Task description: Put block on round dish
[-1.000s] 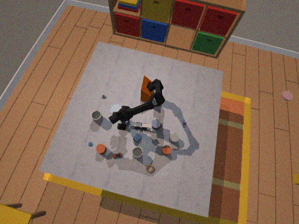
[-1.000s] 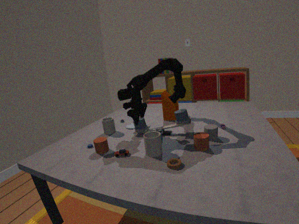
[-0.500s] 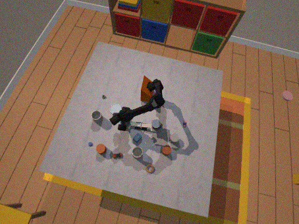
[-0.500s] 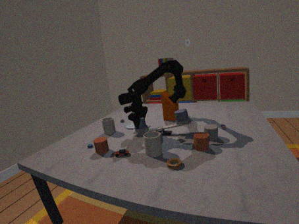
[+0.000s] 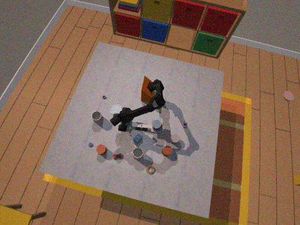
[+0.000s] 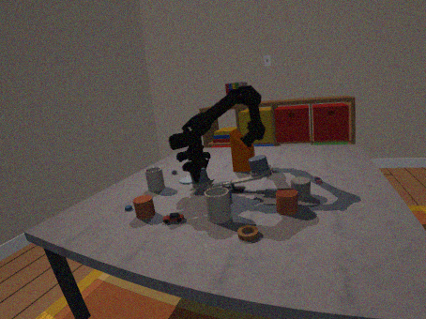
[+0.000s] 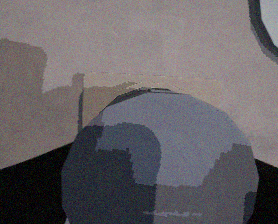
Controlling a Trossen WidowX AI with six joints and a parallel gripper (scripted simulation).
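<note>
Now: the pale round dish 12 cm to the right of my gripper tip, 10 cm behind it and 4 cm below it. From my gripper tip the other things lie so: grey piece (right at my gripper tip); red toy car (26 cm ahead, 4 cm to the left, 3 cm below); grey-blue cup (2 cm to the right, 1 cm above).
</note>
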